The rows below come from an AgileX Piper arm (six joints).
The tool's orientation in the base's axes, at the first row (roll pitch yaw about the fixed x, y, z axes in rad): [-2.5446, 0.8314, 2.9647]
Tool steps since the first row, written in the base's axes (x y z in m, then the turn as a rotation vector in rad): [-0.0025, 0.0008, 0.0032, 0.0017, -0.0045, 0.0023]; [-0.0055, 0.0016, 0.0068, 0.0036, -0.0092, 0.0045]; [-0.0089, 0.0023, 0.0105, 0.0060, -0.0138, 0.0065]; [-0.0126, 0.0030, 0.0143, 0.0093, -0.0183, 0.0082]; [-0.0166, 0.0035, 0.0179, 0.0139, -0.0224, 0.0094]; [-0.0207, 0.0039, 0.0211, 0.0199, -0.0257, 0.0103]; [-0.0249, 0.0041, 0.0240, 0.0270, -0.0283, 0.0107]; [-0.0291, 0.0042, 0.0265, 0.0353, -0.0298, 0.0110]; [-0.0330, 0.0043, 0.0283, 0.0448, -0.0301, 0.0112]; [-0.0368, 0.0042, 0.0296, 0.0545, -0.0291, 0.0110]
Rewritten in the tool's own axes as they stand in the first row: [-0.0006, -0.0020, -0.0036, -0.0034, -0.0033, 0.0025]; [-0.0012, -0.0044, -0.0076, -0.0068, -0.0065, 0.0054]; [-0.0016, -0.0072, -0.0118, -0.0104, -0.0094, 0.0085]; [-0.0019, -0.0102, -0.0163, -0.0144, -0.0115, 0.0122]; [-0.0018, -0.0134, -0.0206, -0.0188, -0.0125, 0.0166]; [-0.0014, -0.0166, -0.0247, -0.0239, -0.0119, 0.0212]; [-0.0007, -0.0199, -0.0286, -0.0292, -0.0101, 0.0263]; [0.0002, -0.0231, -0.0322, -0.0351, -0.0067, 0.0313]; [0.0015, -0.0258, -0.0352, -0.0416, -0.0017, 0.0362]; [0.0030, -0.0285, -0.0378, -0.0477, 0.0045, 0.0405]
